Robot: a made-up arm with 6 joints.
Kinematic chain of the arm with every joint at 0, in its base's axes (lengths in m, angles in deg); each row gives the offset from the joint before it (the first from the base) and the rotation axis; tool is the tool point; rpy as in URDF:
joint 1: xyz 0 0 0.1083 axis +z
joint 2: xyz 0 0 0 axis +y
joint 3: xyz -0.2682 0 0.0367 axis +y
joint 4: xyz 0.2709 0 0.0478 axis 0.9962 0 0.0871
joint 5: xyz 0 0 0 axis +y
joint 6: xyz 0.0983 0 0.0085 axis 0.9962 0 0.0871
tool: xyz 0 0 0 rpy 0 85 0
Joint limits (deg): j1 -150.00..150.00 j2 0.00..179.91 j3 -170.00..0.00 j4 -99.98..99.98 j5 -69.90..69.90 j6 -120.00..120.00
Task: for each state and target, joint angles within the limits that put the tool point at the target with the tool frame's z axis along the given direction. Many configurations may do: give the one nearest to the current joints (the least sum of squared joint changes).
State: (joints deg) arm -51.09 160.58 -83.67 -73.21 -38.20 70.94
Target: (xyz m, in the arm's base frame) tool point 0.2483 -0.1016 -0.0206 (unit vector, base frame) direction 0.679 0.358 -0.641
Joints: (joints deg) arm -37.04 123.02 -33.55 -69.27 -47.98 70.94
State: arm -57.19 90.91 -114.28 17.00 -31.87 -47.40
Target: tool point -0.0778 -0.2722 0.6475 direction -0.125 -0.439 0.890
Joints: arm -105.96 89.07 -120.67 -0.06 -26.24 -47.40
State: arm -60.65 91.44 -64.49 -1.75 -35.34 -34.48
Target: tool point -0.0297 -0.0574 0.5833 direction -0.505 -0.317 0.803
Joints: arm -52.45 43.21 -75.57 41.43 -63.75 -34.48
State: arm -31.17 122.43 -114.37 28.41 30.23 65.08
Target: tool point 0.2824 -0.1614 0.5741 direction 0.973 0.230 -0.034
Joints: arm -44.64 101.28 -142.14 64.49 69.82 65.08
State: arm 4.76 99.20 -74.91 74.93 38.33 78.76
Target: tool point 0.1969 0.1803 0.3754 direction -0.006 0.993 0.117
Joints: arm 22.62 69.20 -57.48 99.90 68.89 78.76
